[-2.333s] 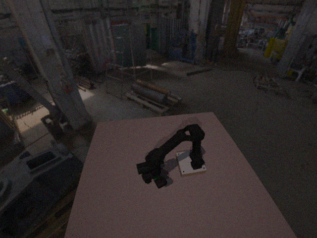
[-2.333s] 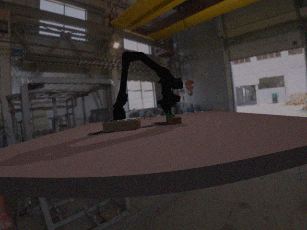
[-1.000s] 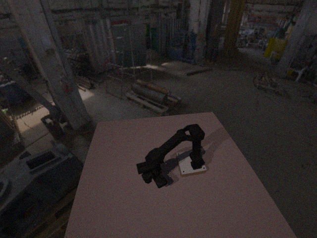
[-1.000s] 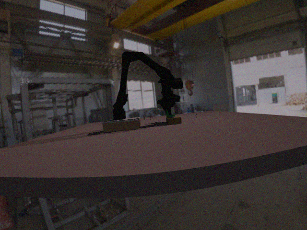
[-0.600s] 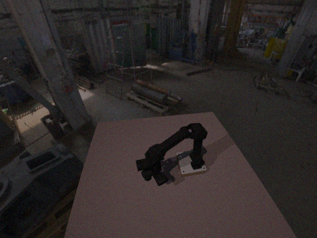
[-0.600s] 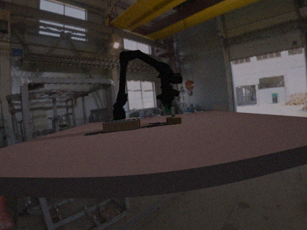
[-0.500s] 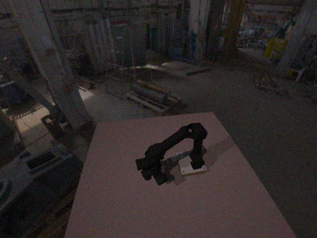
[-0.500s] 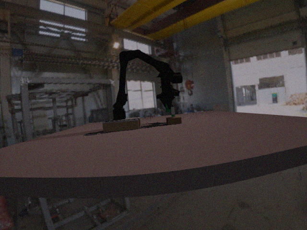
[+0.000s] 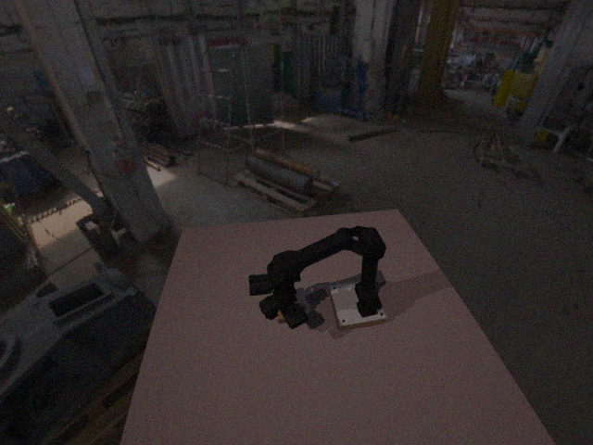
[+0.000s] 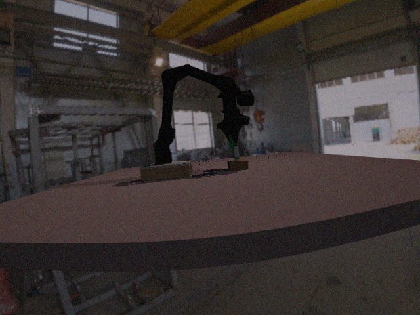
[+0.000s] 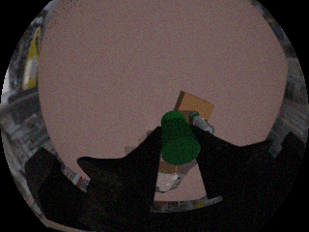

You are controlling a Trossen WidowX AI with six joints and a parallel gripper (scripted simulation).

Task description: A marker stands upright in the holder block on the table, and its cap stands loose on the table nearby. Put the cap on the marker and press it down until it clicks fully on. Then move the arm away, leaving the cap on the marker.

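My gripper tip is now 5 cm to the left of the tan holder block and 9 cm above it. The rest, counted from my gripper tip: green cap 1 cm above.
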